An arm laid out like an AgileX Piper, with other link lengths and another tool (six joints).
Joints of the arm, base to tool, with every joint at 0 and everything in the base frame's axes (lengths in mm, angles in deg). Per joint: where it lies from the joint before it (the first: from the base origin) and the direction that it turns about. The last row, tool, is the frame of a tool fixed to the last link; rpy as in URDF.
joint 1: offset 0.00 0.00 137.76 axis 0 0 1
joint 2: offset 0.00 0.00 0.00 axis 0 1 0
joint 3: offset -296.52 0.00 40.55 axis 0 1 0
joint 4: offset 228.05 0.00 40.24 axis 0.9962 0 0.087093
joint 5: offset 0.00 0.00 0.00 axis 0 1 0
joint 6: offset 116.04 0.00 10.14 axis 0.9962 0 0.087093
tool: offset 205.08 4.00 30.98 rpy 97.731 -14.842 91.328
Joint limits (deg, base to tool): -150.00..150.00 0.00..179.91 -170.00..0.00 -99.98..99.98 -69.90..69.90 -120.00..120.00
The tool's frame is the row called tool.
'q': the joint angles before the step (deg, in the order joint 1, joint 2, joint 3, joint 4, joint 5, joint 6). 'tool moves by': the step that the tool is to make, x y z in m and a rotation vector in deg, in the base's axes. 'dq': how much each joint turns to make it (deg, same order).
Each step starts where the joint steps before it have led.
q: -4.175, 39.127, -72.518, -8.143, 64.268, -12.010
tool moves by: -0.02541, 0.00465, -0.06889, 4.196, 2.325, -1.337
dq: 0.000, -9.434, 14.909, 0.564, -2.353, 4.243
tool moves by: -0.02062, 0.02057, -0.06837, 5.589, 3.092, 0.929
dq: 0.005, -8.039, 12.326, 3.983, -0.600, 2.284
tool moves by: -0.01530, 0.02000, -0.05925, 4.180, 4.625, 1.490
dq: -0.003, -4.510, 8.805, 3.904, 0.634, 0.402
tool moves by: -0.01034, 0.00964, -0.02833, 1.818, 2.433, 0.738
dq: -0.003, -2.452, 3.953, 1.797, 1.058, -0.002
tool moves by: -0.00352, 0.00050, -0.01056, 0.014, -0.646, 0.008
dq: 0.003, -2.891, 2.712, 0.058, -0.464, 0.002
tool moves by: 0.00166, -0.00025, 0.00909, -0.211, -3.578, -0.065
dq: -0.004, -3.237, 0.773, 0.003, -1.122, 0.038
